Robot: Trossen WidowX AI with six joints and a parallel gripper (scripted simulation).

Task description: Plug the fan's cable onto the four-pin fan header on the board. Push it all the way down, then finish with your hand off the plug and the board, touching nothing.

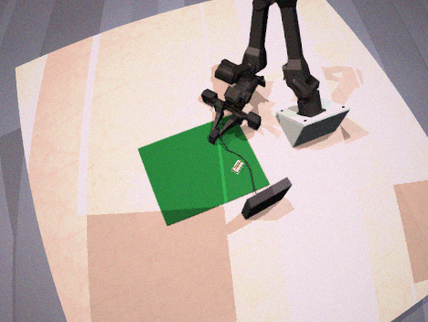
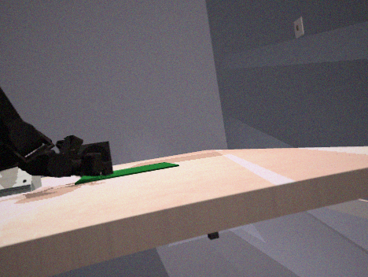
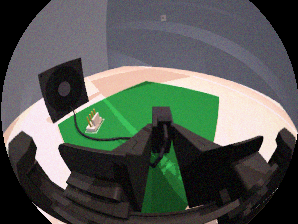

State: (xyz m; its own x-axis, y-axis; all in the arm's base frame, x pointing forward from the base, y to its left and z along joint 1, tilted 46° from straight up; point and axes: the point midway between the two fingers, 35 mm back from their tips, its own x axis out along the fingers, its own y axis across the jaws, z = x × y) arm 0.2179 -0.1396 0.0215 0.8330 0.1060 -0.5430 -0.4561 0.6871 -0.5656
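Right now my gripper tip is 1 cm above the dark plug. Round my gripper tip: green board: 8 cm ahead, 6 cm to the left, 5 cm below; then black fan: 1 cm behind, 23 cm to the left, 2 cm above.
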